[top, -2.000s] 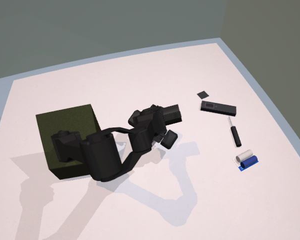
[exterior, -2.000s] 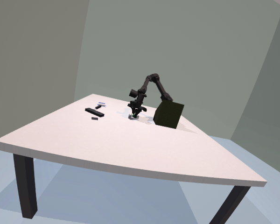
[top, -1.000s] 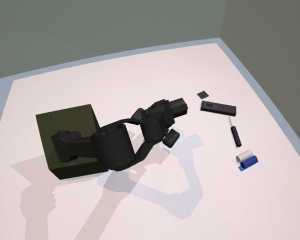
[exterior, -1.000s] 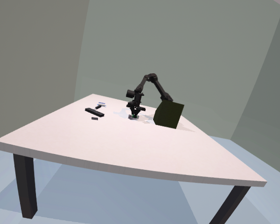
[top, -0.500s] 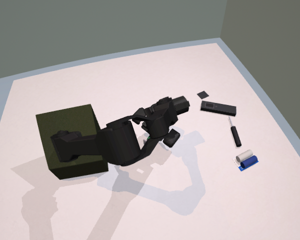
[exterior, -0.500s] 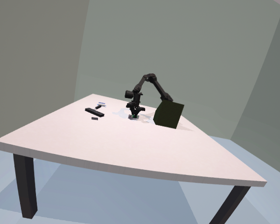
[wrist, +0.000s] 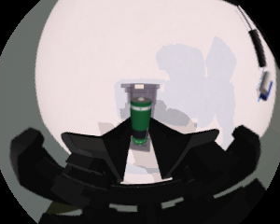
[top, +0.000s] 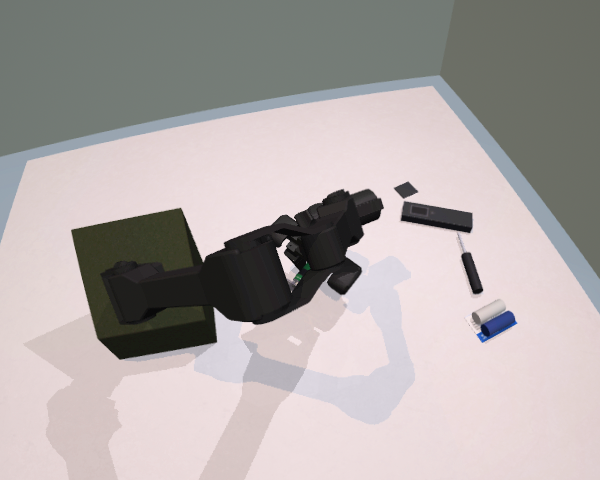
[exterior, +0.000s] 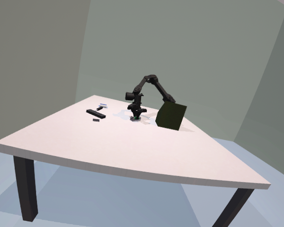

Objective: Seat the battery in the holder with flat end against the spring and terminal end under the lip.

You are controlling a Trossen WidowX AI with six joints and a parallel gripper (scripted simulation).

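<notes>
Right now my gripper tip is 1 cm below the green battery. The rest, counted from my gripper tip: black square: 27 cm ahead, 21 cm to the left, 1 cm below; then black remote: 31 cm ahead, 10 cm to the left; then screwdriver: 34 cm ahead, 2 cm to the right.
</notes>
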